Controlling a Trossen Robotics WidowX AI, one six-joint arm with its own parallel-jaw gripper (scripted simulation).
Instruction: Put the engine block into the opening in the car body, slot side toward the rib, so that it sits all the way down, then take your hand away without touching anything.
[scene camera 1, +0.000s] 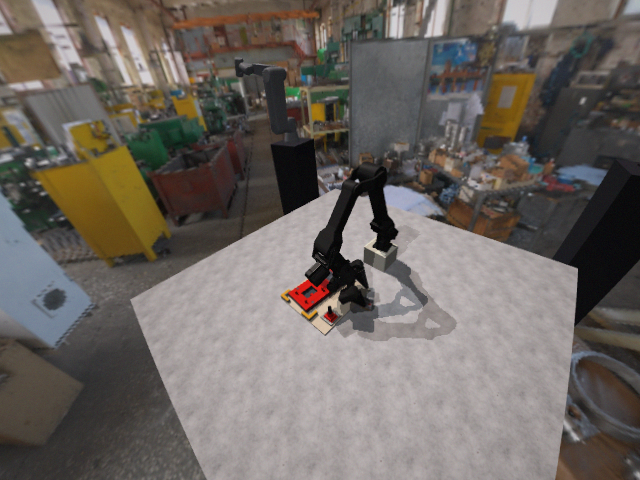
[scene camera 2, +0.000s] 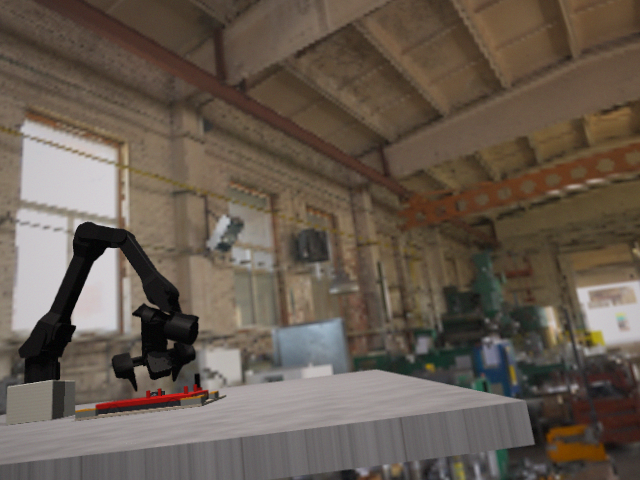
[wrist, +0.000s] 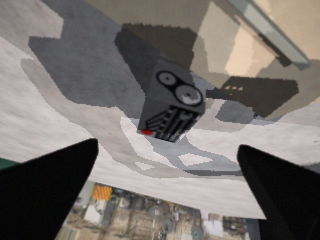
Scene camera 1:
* my gripper: 366, 296
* beige base plate: 316, 317
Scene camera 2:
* my gripper: 155, 385
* red car body: 161, 401
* beige base plate: 85, 414
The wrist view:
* my gripper: 167, 148
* engine block: 175, 101
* beige base plate: 259, 60
